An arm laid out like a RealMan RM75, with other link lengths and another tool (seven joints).
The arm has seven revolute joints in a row. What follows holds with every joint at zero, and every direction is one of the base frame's.
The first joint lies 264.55 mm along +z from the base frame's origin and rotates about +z.
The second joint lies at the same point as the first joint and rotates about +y.
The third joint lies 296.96 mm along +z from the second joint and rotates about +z.
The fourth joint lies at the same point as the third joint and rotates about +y.
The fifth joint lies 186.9 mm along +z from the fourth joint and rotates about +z.
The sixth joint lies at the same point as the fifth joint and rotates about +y.
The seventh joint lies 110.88 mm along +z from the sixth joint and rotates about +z.
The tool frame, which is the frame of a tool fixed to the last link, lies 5 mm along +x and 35 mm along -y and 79 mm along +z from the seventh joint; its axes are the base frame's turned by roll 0, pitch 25.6 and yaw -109.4 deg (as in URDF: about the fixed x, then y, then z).
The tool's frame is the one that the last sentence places.
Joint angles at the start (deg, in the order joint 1, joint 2, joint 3, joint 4, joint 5, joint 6, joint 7):
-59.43, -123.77, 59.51, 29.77, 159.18, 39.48, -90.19
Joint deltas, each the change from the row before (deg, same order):
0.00, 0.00, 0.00, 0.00, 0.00, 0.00, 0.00
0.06, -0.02, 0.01, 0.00, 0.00, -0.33, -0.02
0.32, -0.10, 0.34, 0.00, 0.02, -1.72, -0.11
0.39, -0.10, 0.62, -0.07, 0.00, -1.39, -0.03
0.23, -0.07, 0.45, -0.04, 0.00, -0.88, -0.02
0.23, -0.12, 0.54, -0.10, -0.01, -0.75, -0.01
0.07, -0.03, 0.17, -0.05, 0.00, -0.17, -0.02
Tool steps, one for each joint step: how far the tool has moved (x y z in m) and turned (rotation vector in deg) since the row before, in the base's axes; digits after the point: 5 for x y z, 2 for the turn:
0.00000, 0.00000, 0.00000, 0.00, 0.00, 0.00
-0.00010, 0.00048, 0.00048, 0.28, -0.03, -0.08
-0.00037, 0.00223, 0.00217, 1.34, 0.04, -0.55
-0.00134, 0.00074, 0.00076, 0.85, 0.30, -0.51
-0.00056, 0.00043, 0.00034, 0.51, 0.22, -0.38
-0.00070, -0.00037, -0.00080, 0.27, 0.27, -0.33
-0.00040, -0.00027, -0.00038, 0.02, 0.09, -0.05

